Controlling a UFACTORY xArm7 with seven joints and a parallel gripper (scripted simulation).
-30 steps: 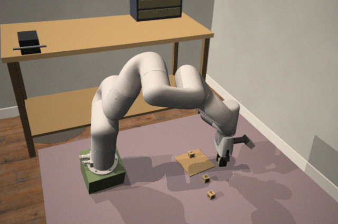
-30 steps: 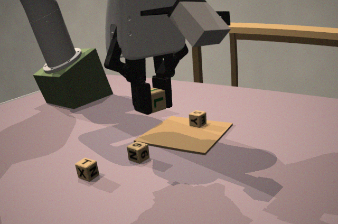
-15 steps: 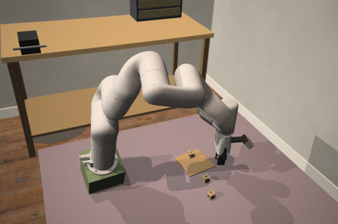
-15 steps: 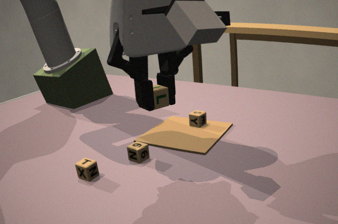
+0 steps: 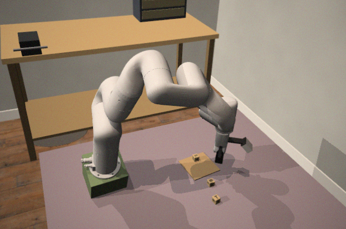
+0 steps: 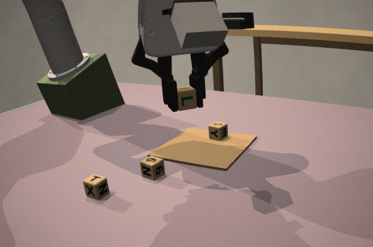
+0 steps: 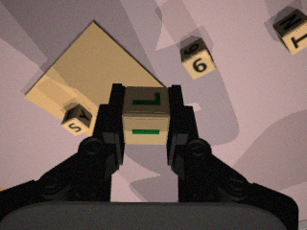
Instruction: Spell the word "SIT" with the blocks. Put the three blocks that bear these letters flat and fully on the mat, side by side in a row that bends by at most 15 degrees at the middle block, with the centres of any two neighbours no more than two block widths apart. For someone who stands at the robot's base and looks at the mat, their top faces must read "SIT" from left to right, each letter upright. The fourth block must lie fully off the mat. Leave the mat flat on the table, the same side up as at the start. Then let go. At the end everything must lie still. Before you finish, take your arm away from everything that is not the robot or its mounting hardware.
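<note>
Now: hand 60 mm past the tan mat, 90 mm to the right of it and 120 mm above it. Also, from my hand: wooden block (50 mm behind, 130 mm to the right, 110 mm below).
</note>
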